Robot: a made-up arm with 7 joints. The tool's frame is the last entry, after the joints. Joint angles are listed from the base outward.
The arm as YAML. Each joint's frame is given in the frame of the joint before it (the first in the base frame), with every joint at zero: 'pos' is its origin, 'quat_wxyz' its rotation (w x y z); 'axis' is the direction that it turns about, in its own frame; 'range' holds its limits. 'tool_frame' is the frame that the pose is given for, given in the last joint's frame.
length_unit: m
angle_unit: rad
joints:
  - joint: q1
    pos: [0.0, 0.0, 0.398]
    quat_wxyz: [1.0, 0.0, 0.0, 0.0]
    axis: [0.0, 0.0, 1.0]
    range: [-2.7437, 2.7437]
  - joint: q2
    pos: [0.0, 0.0, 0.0]
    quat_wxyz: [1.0, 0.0, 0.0, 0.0]
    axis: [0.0, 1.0, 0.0]
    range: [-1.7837, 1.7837]
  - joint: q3
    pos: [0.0, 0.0, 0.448]
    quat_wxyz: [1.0, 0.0, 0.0, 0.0]
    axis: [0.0, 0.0, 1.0]
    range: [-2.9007, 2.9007]
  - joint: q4
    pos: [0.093, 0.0, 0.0]
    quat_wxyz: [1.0, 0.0, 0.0, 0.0]
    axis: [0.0, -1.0, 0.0]
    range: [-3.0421, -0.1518]
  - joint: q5
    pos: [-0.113, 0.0, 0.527]
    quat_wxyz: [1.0, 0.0, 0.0, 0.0]
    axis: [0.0, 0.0, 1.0]
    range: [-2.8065, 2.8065]
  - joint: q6
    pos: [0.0, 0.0, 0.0]
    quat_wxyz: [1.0, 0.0, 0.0, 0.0]
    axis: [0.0, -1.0, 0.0]
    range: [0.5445, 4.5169]
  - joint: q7
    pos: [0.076, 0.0, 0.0]
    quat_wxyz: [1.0, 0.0, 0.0, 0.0]
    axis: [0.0, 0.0, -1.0]
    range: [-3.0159, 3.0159]
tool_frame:
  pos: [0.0, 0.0, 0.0]
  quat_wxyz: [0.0, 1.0, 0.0, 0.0]
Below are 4 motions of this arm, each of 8 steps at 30 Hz.
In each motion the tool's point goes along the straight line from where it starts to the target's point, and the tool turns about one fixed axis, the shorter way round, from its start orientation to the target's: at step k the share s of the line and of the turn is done. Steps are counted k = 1, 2, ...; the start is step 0. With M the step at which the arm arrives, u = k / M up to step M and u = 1 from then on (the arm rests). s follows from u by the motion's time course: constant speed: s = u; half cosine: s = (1 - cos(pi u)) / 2; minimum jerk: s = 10 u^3 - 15 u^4 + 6 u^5.
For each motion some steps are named. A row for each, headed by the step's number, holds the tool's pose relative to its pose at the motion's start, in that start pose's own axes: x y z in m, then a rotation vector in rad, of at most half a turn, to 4 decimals.
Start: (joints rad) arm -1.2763 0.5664 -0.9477 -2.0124 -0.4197 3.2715 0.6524
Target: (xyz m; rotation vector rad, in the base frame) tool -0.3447 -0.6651 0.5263 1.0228 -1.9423 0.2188
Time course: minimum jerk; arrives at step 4
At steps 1, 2, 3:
1: 0.0014 0.0023 0.0007 -0.0035 0.0002 0.0021
2: 0.0067 0.0110 0.0035 -0.0169 0.0009 0.0102
3: 0.0119 0.0198 0.0063 -0.0302 0.0016 0.0183

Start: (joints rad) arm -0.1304 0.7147 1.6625 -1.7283 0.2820 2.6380 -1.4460
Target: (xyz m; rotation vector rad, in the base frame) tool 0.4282 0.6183 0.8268 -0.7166 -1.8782 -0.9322
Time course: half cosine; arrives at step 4
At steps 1, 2, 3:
1: -0.0023 0.0019 -0.0029 0.0033 0.0006 0.0034
2: -0.0078 0.0065 -0.0098 0.0112 0.0021 0.0115
3: -0.0134 0.0110 -0.0167 0.0191 0.0036 0.0196

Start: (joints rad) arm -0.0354 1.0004 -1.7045 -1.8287 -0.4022 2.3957 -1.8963
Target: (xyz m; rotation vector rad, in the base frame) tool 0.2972 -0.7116 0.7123 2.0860 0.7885 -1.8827
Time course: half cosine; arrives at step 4
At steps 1, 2, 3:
1: -0.0013 -0.0011 0.0038 -0.0041 0.0006 0.0026
2: -0.0045 -0.0037 0.0131 -0.0138 0.0021 0.0090
3: -0.0078 -0.0063 0.0223 -0.0236 0.0035 0.0154

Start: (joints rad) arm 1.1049 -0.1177 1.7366 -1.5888 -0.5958 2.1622 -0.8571
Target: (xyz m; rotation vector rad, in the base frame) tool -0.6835 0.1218 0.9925 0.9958 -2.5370 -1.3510
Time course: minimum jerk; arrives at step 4
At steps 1, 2, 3, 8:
1: -0.0016 0.0018 -0.0021 -0.0063 -0.0009 0.0050
2: -0.0076 0.0085 -0.0102 -0.0304 -0.0043 0.0240
3: -0.0136 0.0153 -0.0183 -0.0545 -0.0076 0.0431
8: -0.0152 0.0170 -0.0204 -0.0608 -0.0085 0.0480

